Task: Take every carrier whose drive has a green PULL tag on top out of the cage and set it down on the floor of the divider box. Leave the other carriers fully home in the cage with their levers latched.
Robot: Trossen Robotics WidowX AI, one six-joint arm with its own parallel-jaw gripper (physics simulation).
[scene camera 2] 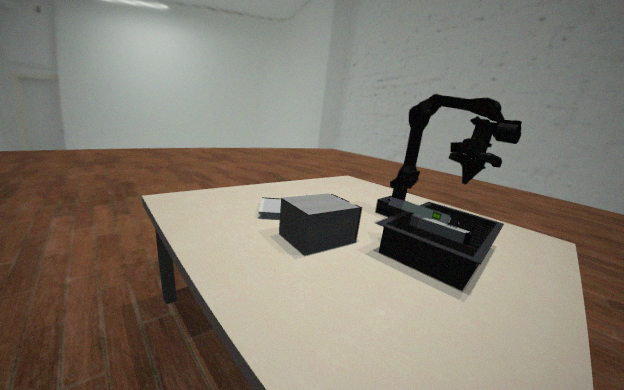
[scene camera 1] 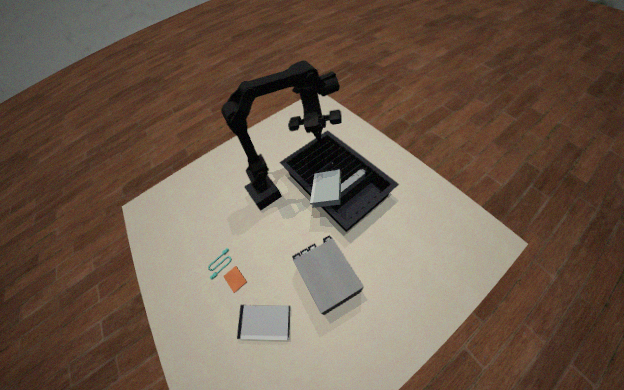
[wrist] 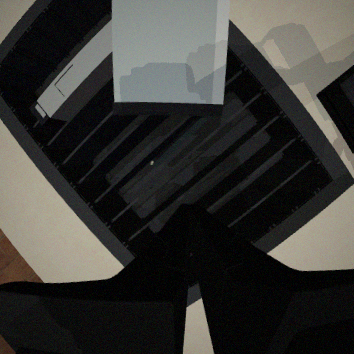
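Seen in the pictures: gripper, fingertip midpoint: (scene camera 2: 464,183) (scene camera 1: 319,140) (wrist: 188,211); arm's base, origin of the base link: (scene camera 1: 260,185).
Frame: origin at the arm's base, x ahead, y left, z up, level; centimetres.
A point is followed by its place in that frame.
Observation:
The black divider box (scene camera 1: 364,159) {y 40.9, x 19.1, z 3.2 cm} (scene camera 2: 430,242) {y 30.9, x 36.5, z 3.2 cm} (wrist: 300,117) {y 14.0, x 6.7, z 3.2 cm} stands beside the arm. A pale flat carrier (scene camera 1: 327,186) {y 19.5, x 22.5, z 7.3 cm} (scene camera 2: 412,209) {y 20.6, x 28.6, z 7.3 cm} (wrist: 170,50) {y 21.4, x 19.0, z 6.3 cm} lies tilted across its side rim, one end sticking out; a green tag (scene camera 2: 436,216) {y 25.6, x 22.2, z 5.7 cm} shows on its narrow side. Another carrier (scene camera 1: 352,181) {y 29.1, x 25.4, z 5.0 cm} (scene camera 2: 442,229) {y 29.5, x 25.9, z 3.8 cm} (wrist: 75,82) {y 30.7, x 23.7, z 4.8 cm} stands on edge inside, its pale narrow side up. The grey cage (scene camera 1: 327,275) {y 0.7, x 47.9, z 5.8 cm} (scene camera 2: 320,225) {y 7.9, x 52.8, z 2.2 cm} stands apart, black levers at one end; its slots are hidden. My gripper (scene camera 1: 319,138) {y 26.9, x 8.3, z 15.2 cm} (scene camera 2: 466,181) {y 26.9, x 8.3, z 15.2 cm} (wrist: 188,211) {y 26.9, x 8.3, z 15.2 cm} is shut and empty, above the slotted end of the box.
A flat silver unit with dark ends (scene camera 1: 265,322) {y -24.3, x 46.7, z -3.4 cm} (scene camera 2: 270,206) {y -23.8, x 48.5, z -3.4 cm} lies on the table past the cage. An orange square (scene camera 1: 235,279) {y -27.5, x 27.1, z -5.5 cm} and a teal cable (scene camera 1: 220,264) {y -30.6, x 17.9, z -5.7 cm} lie near it. The tilted carrier rises above the box rim between the arm base (scene camera 1: 262,192) {y -1.0, x 3.6, z 0.0 cm} and the cage.

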